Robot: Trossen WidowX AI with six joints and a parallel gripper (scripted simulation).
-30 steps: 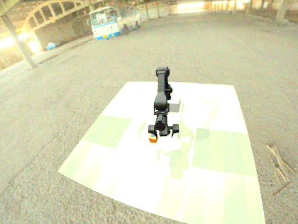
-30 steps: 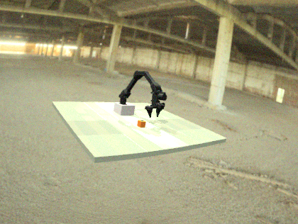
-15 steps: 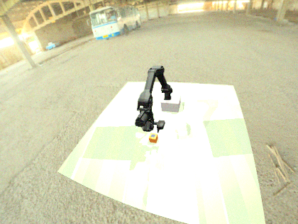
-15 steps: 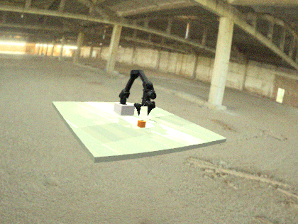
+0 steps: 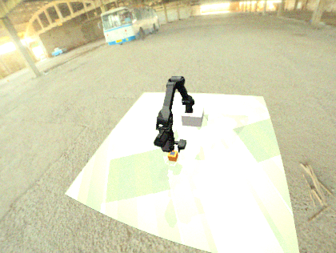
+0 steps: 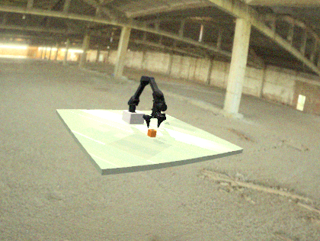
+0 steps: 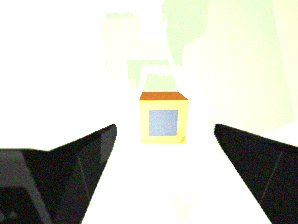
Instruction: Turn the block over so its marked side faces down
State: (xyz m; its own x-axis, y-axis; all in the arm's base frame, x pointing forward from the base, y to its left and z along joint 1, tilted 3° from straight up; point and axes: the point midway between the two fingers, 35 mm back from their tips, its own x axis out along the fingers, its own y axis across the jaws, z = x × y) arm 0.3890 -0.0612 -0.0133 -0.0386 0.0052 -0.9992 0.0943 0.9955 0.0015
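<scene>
Right now my gripper tip is 30 mm above the orange block.
</scene>
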